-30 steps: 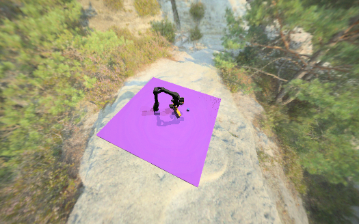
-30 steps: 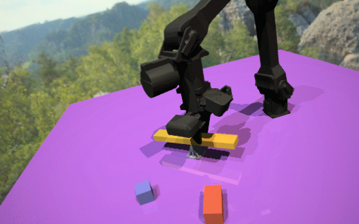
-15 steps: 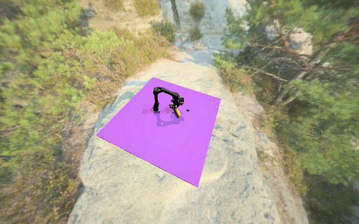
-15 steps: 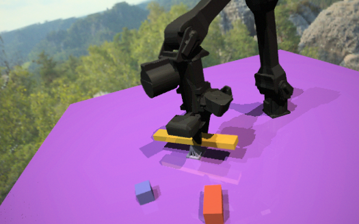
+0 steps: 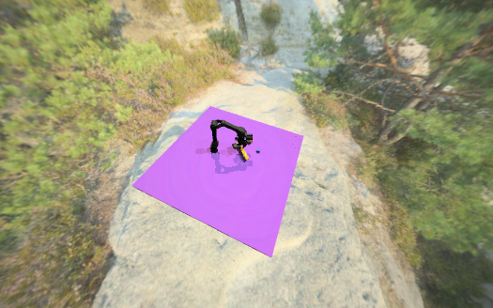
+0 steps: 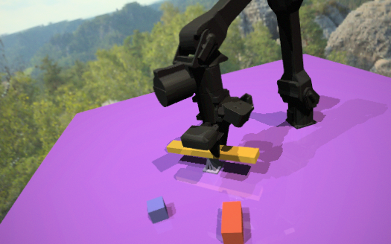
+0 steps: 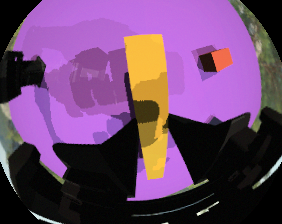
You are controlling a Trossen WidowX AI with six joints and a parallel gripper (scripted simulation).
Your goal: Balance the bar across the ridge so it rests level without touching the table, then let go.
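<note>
My gripper tip is now 2 cm to the left of the yellow bar and 2 cm short of it. From my gripper tip the other things lie so: orange block (16 cm to the left, 4 cm below, 3 cm ahead); then blue cube (16 cm ahead, 8 cm to the left, 4 cm below).
</note>
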